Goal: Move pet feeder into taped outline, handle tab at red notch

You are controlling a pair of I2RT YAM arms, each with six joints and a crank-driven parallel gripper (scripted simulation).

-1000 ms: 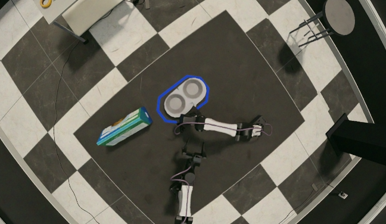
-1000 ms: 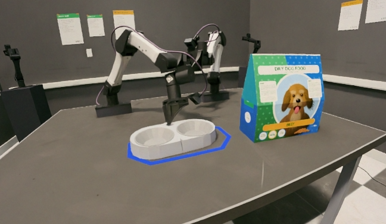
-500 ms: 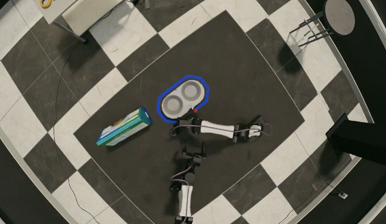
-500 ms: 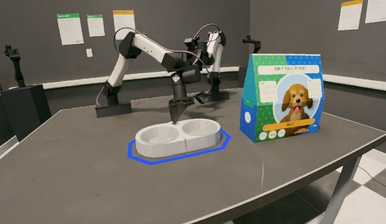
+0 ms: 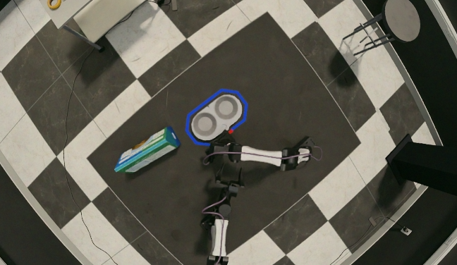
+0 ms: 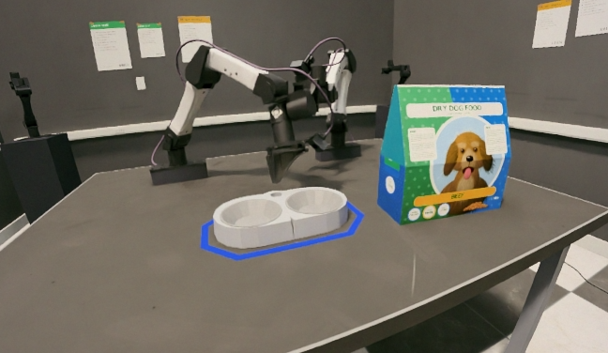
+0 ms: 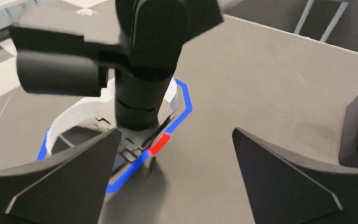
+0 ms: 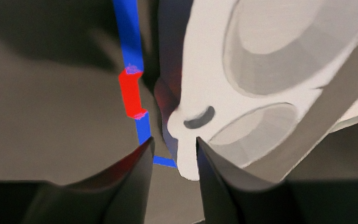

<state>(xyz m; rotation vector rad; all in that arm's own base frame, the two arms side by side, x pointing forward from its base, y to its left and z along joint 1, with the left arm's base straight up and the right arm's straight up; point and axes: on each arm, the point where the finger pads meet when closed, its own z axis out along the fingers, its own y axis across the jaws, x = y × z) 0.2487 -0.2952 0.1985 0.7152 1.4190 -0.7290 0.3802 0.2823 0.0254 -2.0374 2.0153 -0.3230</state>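
Note:
The white pet feeder is 90 mm ahead of my right hand, 60 mm below it and 10 mm to the right of it. The rest, counted from my right hand: dog food box: 390 mm to the left, 190 mm ahead, 70 mm above; blue taped outline: 90 mm ahead, 70 mm below, 10 mm to the right.

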